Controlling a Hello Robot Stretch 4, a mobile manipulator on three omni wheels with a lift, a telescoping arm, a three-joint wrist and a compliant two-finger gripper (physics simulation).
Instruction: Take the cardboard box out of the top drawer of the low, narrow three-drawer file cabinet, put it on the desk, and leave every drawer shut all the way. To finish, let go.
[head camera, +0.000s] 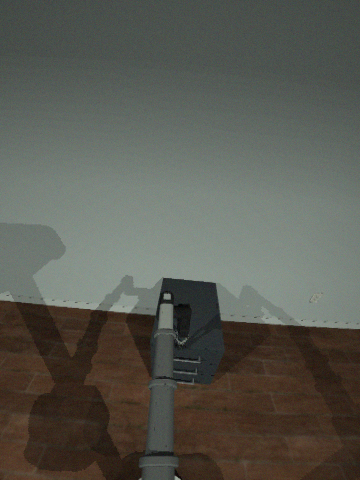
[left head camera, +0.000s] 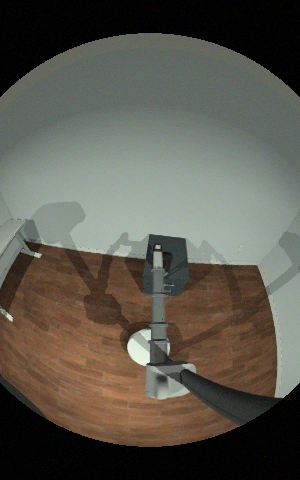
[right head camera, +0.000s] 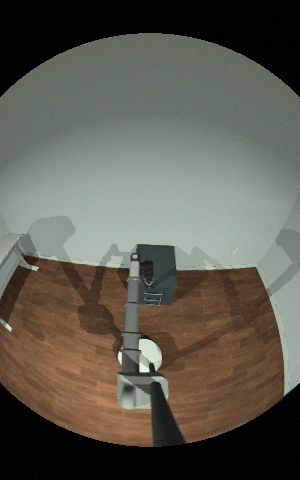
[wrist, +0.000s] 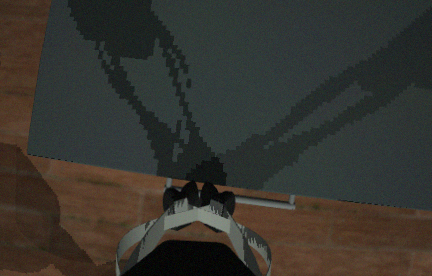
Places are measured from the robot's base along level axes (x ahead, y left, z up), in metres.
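Pixels of known places: gripper, fingertip midpoint: (head camera: 180, 348) (right head camera: 148, 287) (wrist: 199, 197); robot's base, link origin: (left head camera: 147, 345) (right head camera: 140, 355).
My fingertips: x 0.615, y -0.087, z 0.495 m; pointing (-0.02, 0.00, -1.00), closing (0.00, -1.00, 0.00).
Observation:
For each thing: its top centre in the pictures, then the offset to it from my fingertips. "spot": a spot on its surface instead. Level surfaces: height alone.
- dark grey three-drawer file cabinet, top centre: (head camera: 188, 307) (right head camera: 154, 262) (left head camera: 167, 253) 0.274 m ahead, 0.064 m right, 0.002 m down
- bar handle, surface spot: (wrist: 265, 202) spot: 0.024 m back, 0.084 m right, 0.091 m down
- white desk, surface height: 0.198 m up
- Wood floor, surface height: 0.522 m down
The dark grey three-drawer file cabinet (head camera: 202, 305) (left head camera: 180, 250) (right head camera: 166, 260) (wrist: 300, 50) stands on the floor against the wall, and its drawers look shut. My gripper (head camera: 181, 343) (right head camera: 149, 284) (wrist: 199, 197) is shut, with its fingertips together and nothing seen between them. It is over the cabinet's front edge; in the wrist view the fingertips overlap the left part of a bar handle (head camera: 187, 359) (right head camera: 153, 293) (wrist: 265, 202). The height gap to this handle is hard to tell. The cardboard box does not show. Part of the white desk (left head camera: 9, 229) (right head camera: 7, 242) shows at the far left.
My telescoping arm (head camera: 162, 410) (left head camera: 158, 310) (right head camera: 131, 320) reaches out to the cabinet and covers its left side in the head view. The wall (head camera: 180, 200) is directly behind the cabinet. Wood floor (head camera: 280, 425) lies on both sides, with dark shadows of the robot.

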